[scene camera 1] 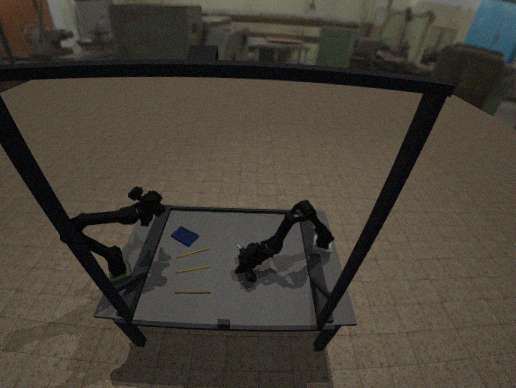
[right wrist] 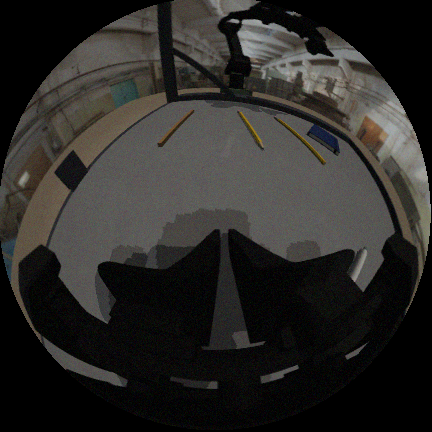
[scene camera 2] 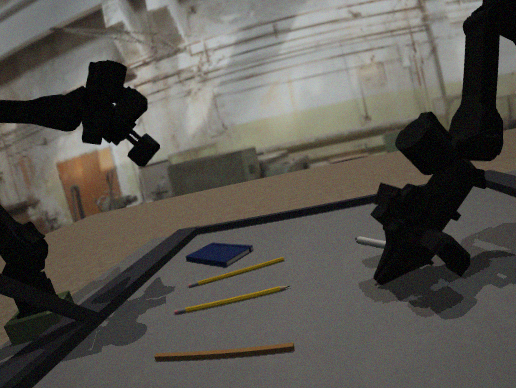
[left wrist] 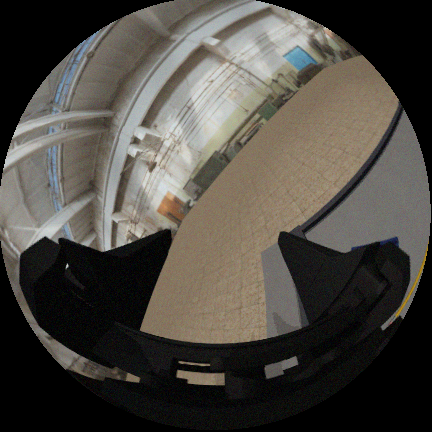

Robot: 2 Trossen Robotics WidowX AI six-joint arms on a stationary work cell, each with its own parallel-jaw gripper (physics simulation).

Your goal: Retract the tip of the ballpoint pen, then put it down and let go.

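Places are measured from the left arm's base along level axes (x ahead, y left, z up), in metres.
Pixels of known places: left gripper, fingertip midpoint: [scene camera 2: 131, 134] [left wrist: 226, 236]; right gripper, fingertip midpoint: [scene camera 1: 235, 272] [right wrist: 223, 234] [scene camera 2: 377, 281]; left arm's base at its link origin: [scene camera 1: 119, 270] [right wrist: 235, 87]; right arm's base at its link origin: [scene camera 1: 322, 243].
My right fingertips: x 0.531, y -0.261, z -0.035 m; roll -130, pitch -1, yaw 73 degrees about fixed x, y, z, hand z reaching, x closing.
For each thing: its middle in the pictures, then the offset to it from my right fingertips. "*": a spot on its surface instead. Level surfaces: height alone.
- rounded end at a spot on its surface: [right wrist: 359, 265] [scene camera 2: 369, 239] [scene camera 1: 240, 247] * 0.093 m ahead, 0.124 m left, 0.006 m up
- grey table at its surface level: 0.005 m down
- brown stick at the middle of its body: [scene camera 2: 220, 354] [right wrist: 179, 122] [scene camera 1: 192, 292] 0.235 m back, 0.001 m right, 0.002 m down
- blue book at the middle of its body: [scene camera 2: 218, 253] [right wrist: 324, 136] [scene camera 1: 184, 235] 0.150 m back, 0.358 m left, 0.001 m up
The ballpoint pen is white and mostly hidden by the right gripper. One rounded end [scene camera 1: 239, 246] [scene camera 2: 371, 242] [right wrist: 359, 265] shows behind the gripper in both scene views and outside the finger at the right in the right wrist view. The rest of the pen is hidden, so I cannot tell whether its tip is out. My right gripper [scene camera 1: 239, 271] [scene camera 2: 379, 280] [right wrist: 223, 234] points down, low over the table; its fingers are nearly together, with no pen seen between them. My left gripper [scene camera 1: 154, 216] [left wrist: 226, 236] is open and empty, high above the left edge.
On the grey table [scene camera 1: 260, 305] [scene camera 2: 340, 340] lie two yellow pencils [scene camera 1: 194, 253] [scene camera 2: 232, 300], a brown stick [scene camera 1: 192, 292] [scene camera 2: 225, 352] and a blue book [scene camera 1: 185, 236] [scene camera 2: 219, 254]. The pencils and stick lie between the book and the near edge. Dark frame posts [scene camera 1: 385, 195] rise around the table.
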